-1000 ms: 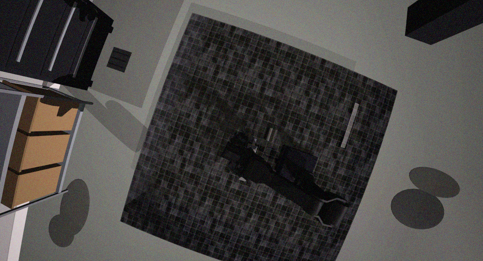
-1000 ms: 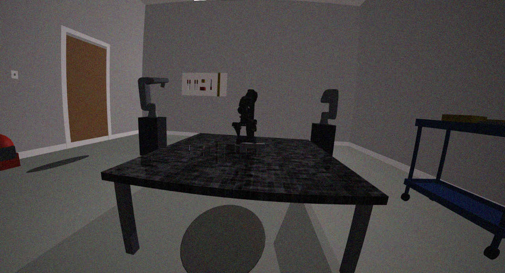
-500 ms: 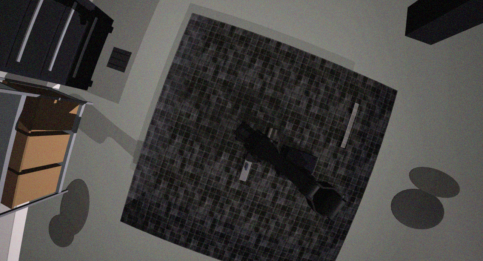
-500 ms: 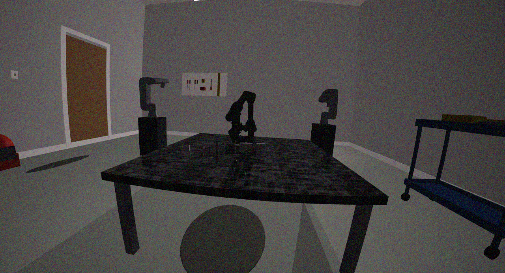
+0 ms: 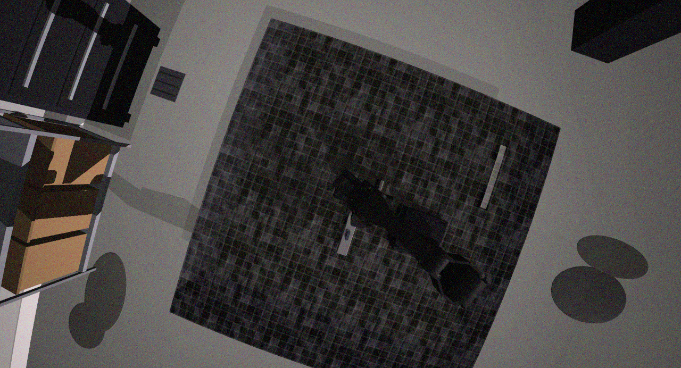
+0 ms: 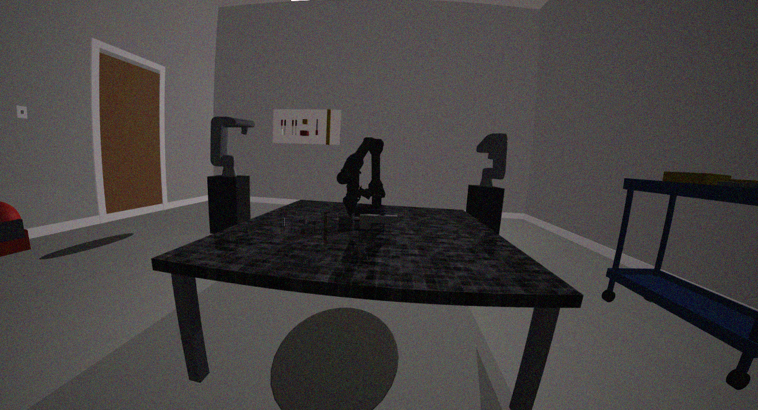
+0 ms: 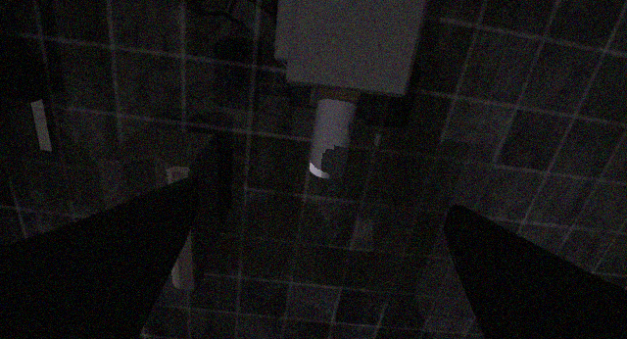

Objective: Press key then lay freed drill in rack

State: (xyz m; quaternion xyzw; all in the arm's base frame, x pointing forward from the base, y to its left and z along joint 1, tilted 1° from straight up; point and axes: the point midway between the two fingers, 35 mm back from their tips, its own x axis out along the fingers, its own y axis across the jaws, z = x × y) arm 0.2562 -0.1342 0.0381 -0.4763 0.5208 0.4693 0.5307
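The drill lies 10 mm ahead of my gripper tip, 70 mm to the left of it and 10 mm below it. Also, from my gripper tip: dark grey block: 10 mm ahead, 130 mm to the left, 20 mm below.
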